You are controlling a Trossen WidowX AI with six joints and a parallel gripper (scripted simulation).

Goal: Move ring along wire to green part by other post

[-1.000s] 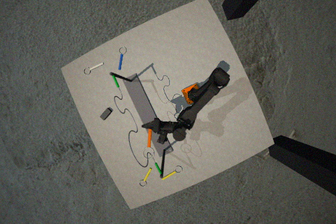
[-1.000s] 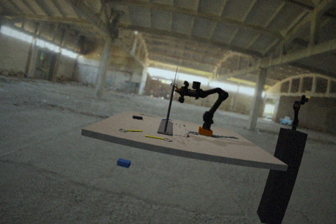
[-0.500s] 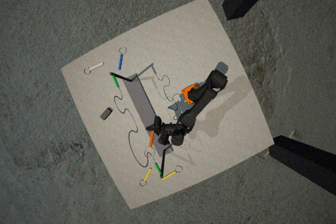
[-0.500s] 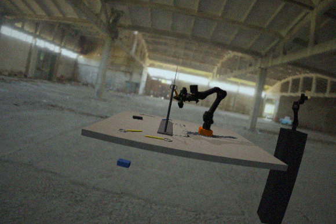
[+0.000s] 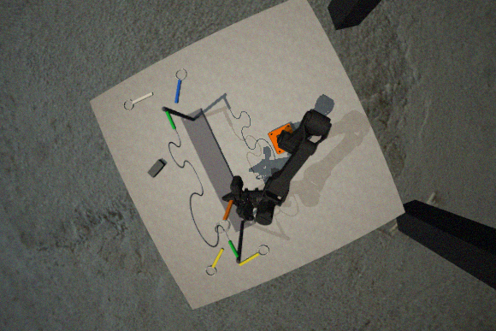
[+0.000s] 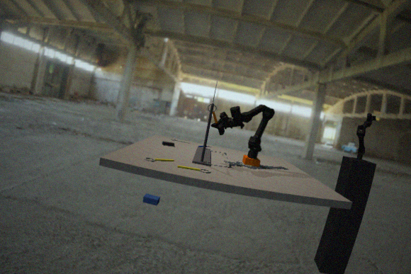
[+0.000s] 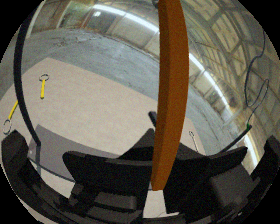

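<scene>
Right now my gripper tip is 10 mm past the orange-handled ring, 50 mm to the right of it and 80 mm below it. Also, from my gripper tip: white-handled ring: 350 mm ahead, 550 mm to the right, 230 mm below; then blue-handled ring: 100 mm ahead, 570 mm to the right, 230 mm below; then dark block: 330 mm ahead, 190 mm to the right, 220 mm below.
</scene>
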